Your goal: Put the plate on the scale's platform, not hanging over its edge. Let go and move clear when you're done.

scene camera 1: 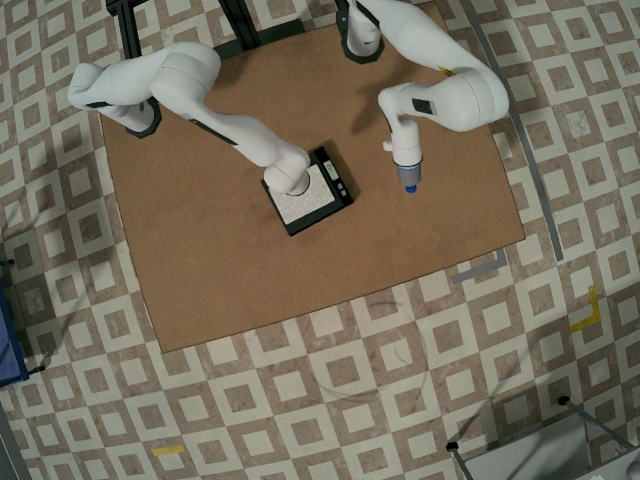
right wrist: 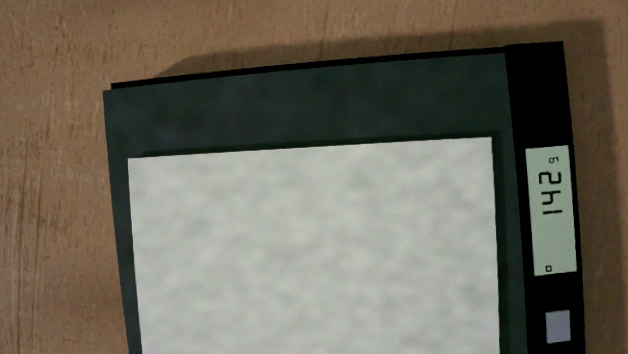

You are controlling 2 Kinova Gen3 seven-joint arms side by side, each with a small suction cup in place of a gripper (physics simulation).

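Places are measured from the left arm's base along level axes (x ahead, y left, z up), in millimetres.
Where they show: left end effector, tool point: (scene camera 1: 411,189); left arm's base, origin of the base link: (scene camera 1: 363,43); right arm's base, origin of the base link: (scene camera 1: 141,117).
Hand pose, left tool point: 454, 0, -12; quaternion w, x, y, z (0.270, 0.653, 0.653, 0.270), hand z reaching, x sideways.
Things, the pixels of their centre, and the offset from my left tool point, as dx, dy, dz. "spot": a spot on its surface instead. Level surfaces: height alone.
- square white speckled plate, body centre: (right wrist: 316,284) (scene camera 1: 301,194) -94, -302, -204
- dark green platform, body centre: (right wrist: 320,273) (scene camera 1: 301,193) -98, -300, -212
- black scale, surface spot: (right wrist: 540,95) (scene camera 1: 322,155) spot: -201, -202, -214
- brown table, its level: dz -252
The square white speckled plate (scene camera 1: 312,198) (right wrist: 315,240) lies flat on the dark green platform (scene camera 1: 315,215) (right wrist: 310,105) of the black scale (scene camera 1: 323,155) (right wrist: 540,95). The plate's visible edges are inside the platform's edges; the near part is cut off in the right wrist view, and the arm covers a corner in the scene view. The display shows 142 g. My right gripper is over the plate, hidden beneath its wrist; the wrist view shows the plate some way below, apart from the cup. My left gripper (scene camera 1: 410,189) is open and empty, right of the scale.
The brown table (scene camera 1: 217,279) lies under both arms. The right arm reaches over the scale from the upper left, and the left arm comes from the top right. Dark frame posts stand behind the table's top edge.
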